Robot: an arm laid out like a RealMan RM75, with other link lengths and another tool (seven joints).
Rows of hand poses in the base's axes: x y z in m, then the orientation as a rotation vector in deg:
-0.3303 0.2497 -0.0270 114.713 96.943 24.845
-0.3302 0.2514 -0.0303 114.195 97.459 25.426
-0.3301 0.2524 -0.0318 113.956 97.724 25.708
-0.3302 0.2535 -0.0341 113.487 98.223 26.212
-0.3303 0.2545 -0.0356 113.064 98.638 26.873
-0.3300 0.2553 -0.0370 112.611 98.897 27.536
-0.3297 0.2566 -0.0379 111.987 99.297 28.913
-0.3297 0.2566 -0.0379 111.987 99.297 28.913
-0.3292 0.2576 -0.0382 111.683 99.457 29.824
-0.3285 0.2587 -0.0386 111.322 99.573 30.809
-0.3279 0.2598 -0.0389 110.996 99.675 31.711
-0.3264 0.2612 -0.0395 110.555 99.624 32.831
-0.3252 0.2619 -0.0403 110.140 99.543 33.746
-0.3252 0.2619 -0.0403 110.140 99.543 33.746
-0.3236 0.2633 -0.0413 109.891 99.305 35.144
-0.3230 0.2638 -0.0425 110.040 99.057 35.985
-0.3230 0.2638 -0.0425 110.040 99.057 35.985
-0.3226 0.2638 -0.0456 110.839 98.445 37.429
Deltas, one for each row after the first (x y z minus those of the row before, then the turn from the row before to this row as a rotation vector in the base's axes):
0.0001 0.0017 -0.0033 0.134 -0.261 0.616
0.0001 0.0010 -0.0015 0.078 -0.112 0.304
-0.0001 0.0011 -0.0023 0.123 -0.206 0.574
-0.0001 0.0010 -0.0015 0.220 -0.292 0.538
0.0003 0.0008 -0.0014 0.163 -0.387 0.452
0.0003 0.0013 -0.0009 0.507 -0.702 0.745
0.0000 0.0000 0.0000 0.000 0.000 0.000
0.0005 0.0010 -0.0003 0.381 -0.457 0.391
0.0007 0.0011 -0.0004 0.381 -0.537 0.399
0.0006 0.0011 -0.0003 0.355 -0.488 0.362
0.0015 0.0014 -0.0006 0.380 -0.715 0.352
0.0012 0.0007 -0.0008 0.272 -0.632 0.283
0.0000 0.0000 0.0000 0.000 0.000 0.000
0.0016 0.0014 -0.0010 0.631 -0.809 0.235
0.0006 0.0005 -0.0012 0.540 -0.373 -0.021
0.0000 0.0000 0.0000 0.000 0.000 0.000
0.0004 0.0000 -0.0031 1.221 -0.427 -0.326

